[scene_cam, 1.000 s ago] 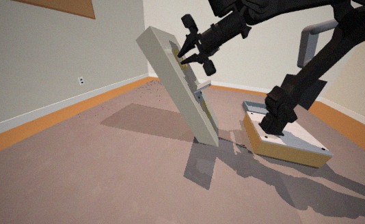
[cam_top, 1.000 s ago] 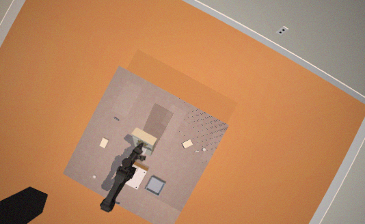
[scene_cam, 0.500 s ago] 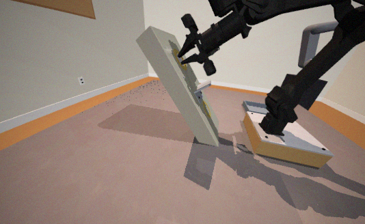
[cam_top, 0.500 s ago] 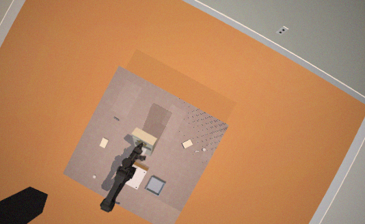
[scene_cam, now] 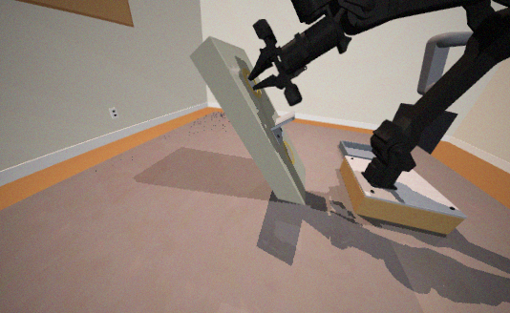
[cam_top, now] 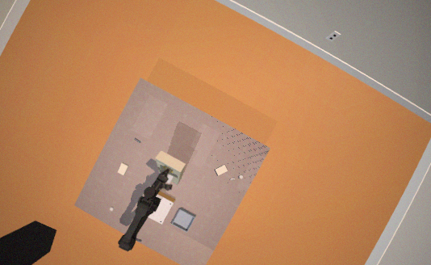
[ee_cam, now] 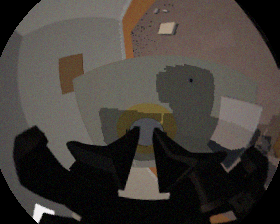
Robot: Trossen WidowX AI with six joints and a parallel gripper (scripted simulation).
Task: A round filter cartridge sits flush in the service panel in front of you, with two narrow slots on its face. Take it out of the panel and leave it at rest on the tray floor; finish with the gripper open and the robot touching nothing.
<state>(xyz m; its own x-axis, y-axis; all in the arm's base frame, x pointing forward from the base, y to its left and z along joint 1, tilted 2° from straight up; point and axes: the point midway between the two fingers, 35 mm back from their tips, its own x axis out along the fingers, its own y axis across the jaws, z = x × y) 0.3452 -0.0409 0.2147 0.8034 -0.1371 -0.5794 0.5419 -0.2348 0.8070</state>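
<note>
Right now the small grey bracket is 9 cm below my gripper tip, 9 cm behind it and 1 cm to the left of it. From my gripper tip the other things lie so: grey tray 47 cm behind, 25 cm below, 22 cm to the right; then pale service panel 8 cm below, 4 cm behind, 1 cm to the left; then round filter cartridge 1 cm below, 1 cm ahead.
</note>
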